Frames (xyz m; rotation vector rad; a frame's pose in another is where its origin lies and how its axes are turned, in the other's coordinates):
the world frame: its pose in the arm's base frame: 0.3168 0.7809 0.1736 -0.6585 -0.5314 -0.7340
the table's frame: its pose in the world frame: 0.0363 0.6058 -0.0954 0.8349 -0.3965 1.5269
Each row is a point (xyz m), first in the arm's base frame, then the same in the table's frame.
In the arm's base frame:
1: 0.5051 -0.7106 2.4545
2: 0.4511 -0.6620 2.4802
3: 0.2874 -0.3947 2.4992
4: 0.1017 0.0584 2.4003
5: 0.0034 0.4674 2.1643
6: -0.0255 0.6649 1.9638
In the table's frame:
1: -0.9955 -1.6667 2.4124
2: -0.9690 -1.6120 2.4597
3: -0.7993 -1.3632 2.5487
4: -0.5075 -0.9578 2.5403
5: -0.2532 -0.5846 2.3708
6: -0.1451 -0.3830 2.2044

